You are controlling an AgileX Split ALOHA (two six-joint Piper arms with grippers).
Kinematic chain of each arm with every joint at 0, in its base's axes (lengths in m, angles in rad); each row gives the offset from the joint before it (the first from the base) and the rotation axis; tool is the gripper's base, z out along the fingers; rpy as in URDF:
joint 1: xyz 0 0 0.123 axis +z
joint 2: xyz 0 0 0 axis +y
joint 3: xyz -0.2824 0 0.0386 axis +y
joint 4: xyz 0.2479 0 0.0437 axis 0.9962 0 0.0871
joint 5: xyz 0 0 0 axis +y
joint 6: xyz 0.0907 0 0.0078 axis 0.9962 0 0.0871
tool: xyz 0 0 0 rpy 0 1.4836 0
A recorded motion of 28 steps. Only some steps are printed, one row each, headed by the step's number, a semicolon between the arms.
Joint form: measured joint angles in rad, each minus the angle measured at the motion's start. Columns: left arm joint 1, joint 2, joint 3, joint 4, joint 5, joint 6; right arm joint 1, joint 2, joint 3, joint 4, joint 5, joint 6.
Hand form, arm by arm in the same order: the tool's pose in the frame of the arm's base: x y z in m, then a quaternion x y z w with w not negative. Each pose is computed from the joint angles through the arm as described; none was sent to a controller.
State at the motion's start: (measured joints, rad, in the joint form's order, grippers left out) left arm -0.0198 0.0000 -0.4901 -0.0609 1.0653 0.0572; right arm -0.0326 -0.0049 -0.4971 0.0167 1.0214 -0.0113
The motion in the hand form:
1: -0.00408 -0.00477 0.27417 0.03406 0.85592 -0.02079 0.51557; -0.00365 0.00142 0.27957 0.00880 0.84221 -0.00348 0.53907
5: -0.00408 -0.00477 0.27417 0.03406 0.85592 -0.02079 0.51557; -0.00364 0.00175 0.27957 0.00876 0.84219 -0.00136 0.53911
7: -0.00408 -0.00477 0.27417 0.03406 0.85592 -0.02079 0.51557; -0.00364 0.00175 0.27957 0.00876 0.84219 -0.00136 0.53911
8: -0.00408 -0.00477 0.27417 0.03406 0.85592 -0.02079 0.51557; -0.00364 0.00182 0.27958 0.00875 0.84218 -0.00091 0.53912
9: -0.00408 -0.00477 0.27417 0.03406 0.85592 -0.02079 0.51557; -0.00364 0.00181 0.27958 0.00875 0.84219 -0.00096 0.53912
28: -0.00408 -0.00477 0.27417 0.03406 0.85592 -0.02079 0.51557; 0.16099 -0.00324 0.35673 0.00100 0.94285 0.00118 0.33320
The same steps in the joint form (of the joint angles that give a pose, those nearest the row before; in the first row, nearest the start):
1: 0.0000 0.0000 0.0000 0.0000 0.0000 0.0000; 0.0000 0.0000 0.0000 0.0000 0.0000 0.0000
5: 0.0000 0.0000 0.0000 0.0000 0.0000 0.0000; 0.0000 0.0000 0.0000 0.0043 0.0000 0.0000
7: 0.0000 0.0000 0.0000 0.0000 0.0000 0.0000; 0.0000 0.0000 0.0000 0.0043 0.0000 0.0000
8: 0.0000 0.0000 0.0000 0.0000 0.0000 0.0000; 0.0000 0.0000 0.0000 0.0052 0.0000 0.0000
9: 0.0000 0.0000 0.0000 0.0000 0.0000 0.0000; 0.0000 0.0000 0.0000 0.0051 0.0000 0.0000
28: 0.0000 0.0000 0.0000 0.0000 0.0000 0.0000; 0.0000 0.9215 -0.4736 0.0090 0.0118 -0.0245

